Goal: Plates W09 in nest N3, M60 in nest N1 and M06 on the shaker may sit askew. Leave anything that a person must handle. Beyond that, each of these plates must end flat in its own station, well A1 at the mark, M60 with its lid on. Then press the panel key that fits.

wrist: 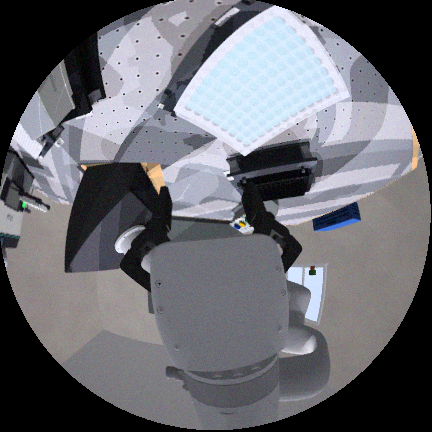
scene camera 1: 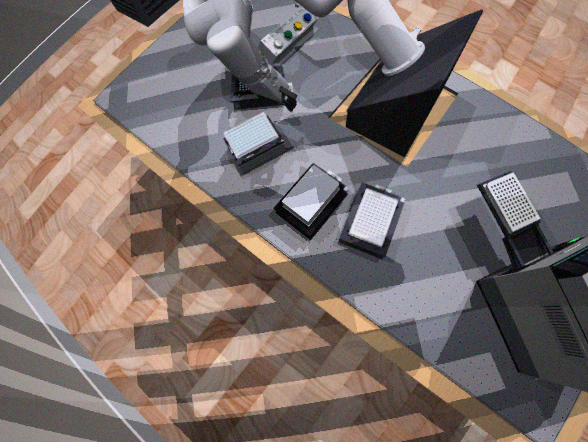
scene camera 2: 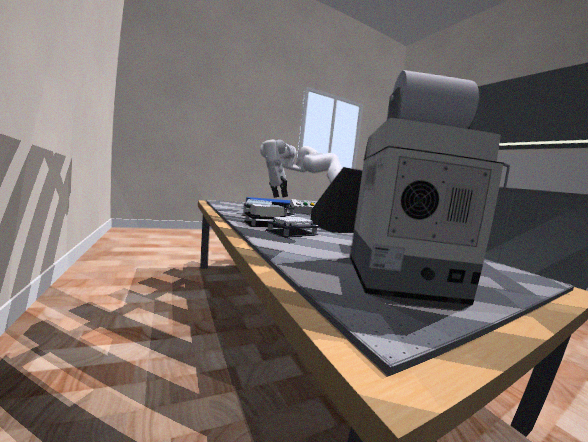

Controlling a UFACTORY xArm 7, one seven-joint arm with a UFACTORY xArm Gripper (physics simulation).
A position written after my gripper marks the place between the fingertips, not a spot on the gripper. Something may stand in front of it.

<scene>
My gripper [scene camera 1: 279,101] is open, with nothing in its grasp. Also in view: a pale blue well plate [scene camera 1: 254,133]. Also in view: a button box [scene camera 1: 285,39].
The pale blue well plate is seen too in the wrist view [wrist: 266,76]. My gripper also shows in the wrist view [wrist: 207,191].
</scene>
